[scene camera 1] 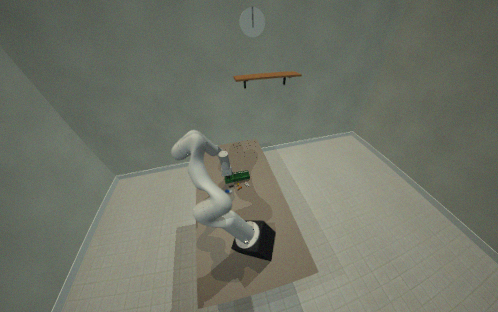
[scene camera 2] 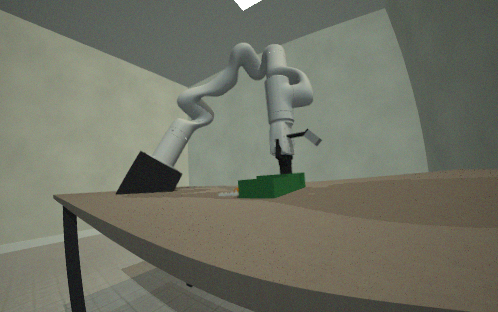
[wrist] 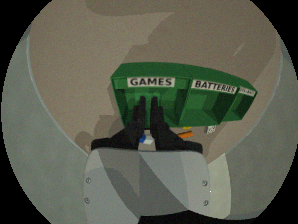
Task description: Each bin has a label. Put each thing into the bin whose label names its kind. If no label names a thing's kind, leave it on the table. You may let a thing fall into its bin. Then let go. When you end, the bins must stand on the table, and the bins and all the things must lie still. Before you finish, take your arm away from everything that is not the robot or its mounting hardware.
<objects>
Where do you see a green bin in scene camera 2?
268,186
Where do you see a green bin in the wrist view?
204,108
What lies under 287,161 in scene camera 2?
My gripper.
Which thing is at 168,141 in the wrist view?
My gripper.
</objects>
